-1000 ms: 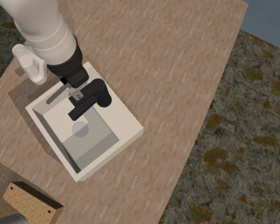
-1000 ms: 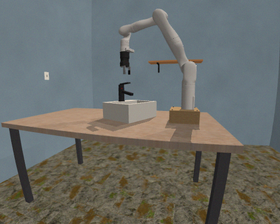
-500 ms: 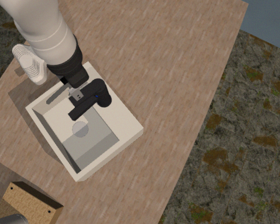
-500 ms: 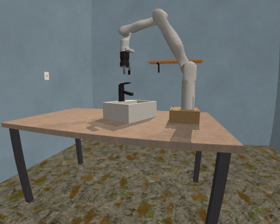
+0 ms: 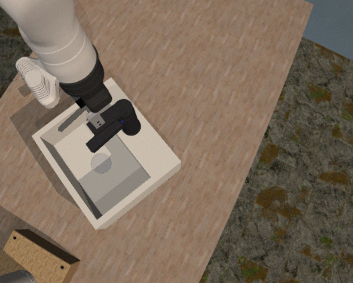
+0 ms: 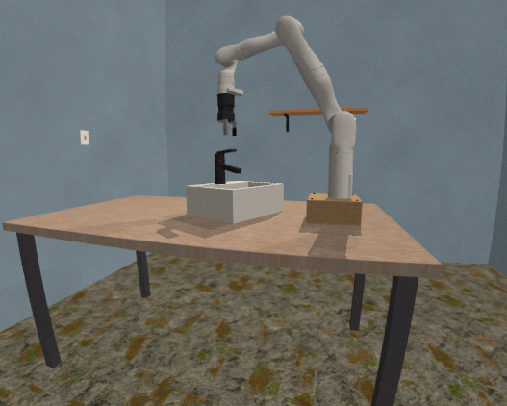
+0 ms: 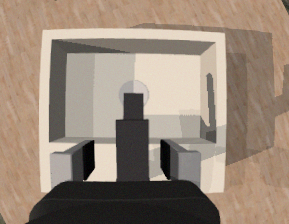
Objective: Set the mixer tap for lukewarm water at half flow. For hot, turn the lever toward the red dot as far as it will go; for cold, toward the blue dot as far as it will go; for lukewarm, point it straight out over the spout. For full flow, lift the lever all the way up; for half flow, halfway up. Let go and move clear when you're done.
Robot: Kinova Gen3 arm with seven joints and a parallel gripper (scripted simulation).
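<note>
The lever is 9 cm below my hand and 2 cm ahead of it. Also, from my hand: white sink basin: 33 cm below, 5 cm behind, 2 cm to the left; black mixer tap: 13 cm below, 4 cm ahead, 1 cm to the right.
</note>
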